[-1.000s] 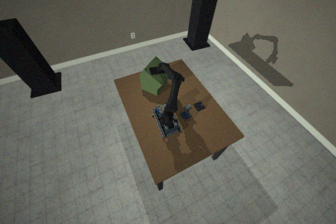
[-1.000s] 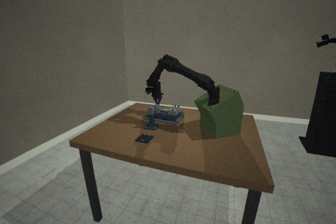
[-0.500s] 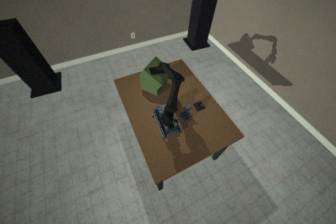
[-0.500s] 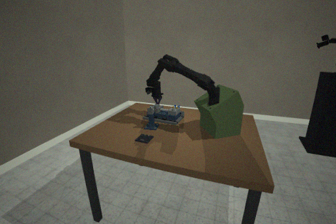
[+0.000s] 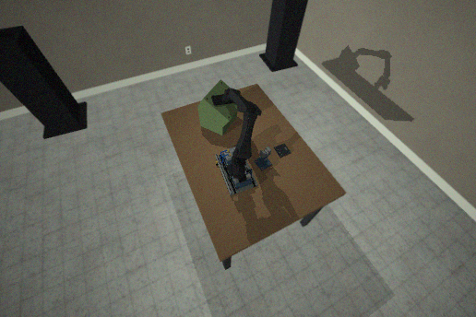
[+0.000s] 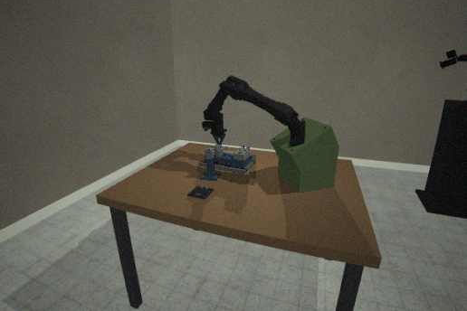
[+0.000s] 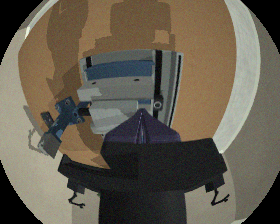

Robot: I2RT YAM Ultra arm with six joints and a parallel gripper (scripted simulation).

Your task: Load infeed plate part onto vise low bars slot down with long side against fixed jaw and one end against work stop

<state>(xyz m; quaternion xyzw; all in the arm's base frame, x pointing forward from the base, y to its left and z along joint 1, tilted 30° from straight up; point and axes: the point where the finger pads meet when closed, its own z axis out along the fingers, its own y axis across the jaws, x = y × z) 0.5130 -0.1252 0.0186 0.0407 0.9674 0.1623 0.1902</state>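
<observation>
Now: hand 40 mm to the right of the part and 20 mm above it. The rest, counted from my hand: vise 70 mm behind, 60 mm below, 40 mm to the left; then infeed plate 410 mm to the left, 110 mm behind, 100 mm below.
</observation>
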